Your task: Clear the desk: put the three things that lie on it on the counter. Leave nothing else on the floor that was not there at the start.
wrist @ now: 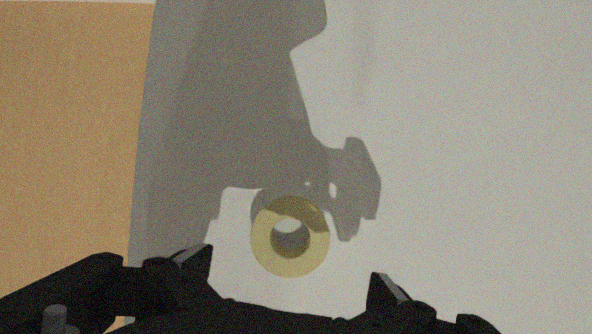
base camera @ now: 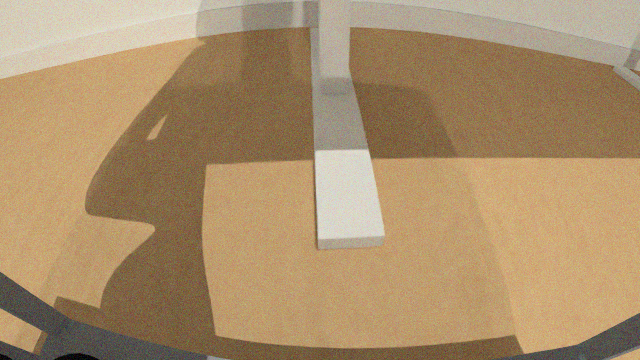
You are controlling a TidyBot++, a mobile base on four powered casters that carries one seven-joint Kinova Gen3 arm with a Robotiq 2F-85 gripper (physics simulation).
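Places are measured from the arm's base along level axes (x left, y ahead, z down), in millimetres.
Pixels of known places: gripper, fingertip midpoint: (wrist: 289,276).
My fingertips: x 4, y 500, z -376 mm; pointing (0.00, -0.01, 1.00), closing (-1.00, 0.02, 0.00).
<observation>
Behind a point stands the place of what it marks.
A yellow ring-shaped roll (wrist: 261,239) @(x 24, y 510, z -349 mm) lies flat on the pale desk top (wrist: 475,150) @(x -115, y 594, z -324 mm) in the wrist view, near the desk's left edge. Its hole faces up, and part of its far side is in shadow. My gripper (wrist: 289,276) @(x 4, y 500, z -376 mm) is open, with one fingertip to the left of the roll and the other to the right. The fingertips are nearer the camera than the roll, and nothing is between them. The counter and the other two things do not show in either view.
In the base camera view a white desk leg with a long flat foot (base camera: 347,195) stands on the wooden floor (base camera: 260,280) @(x 76, y 278, z 396 mm) ahead of the base. A pale wall with a skirting board (base camera: 450,22) @(x -376, y 1134, z 347 mm) runs behind it. Another pale foot (base camera: 631,77) shows at the far right.
</observation>
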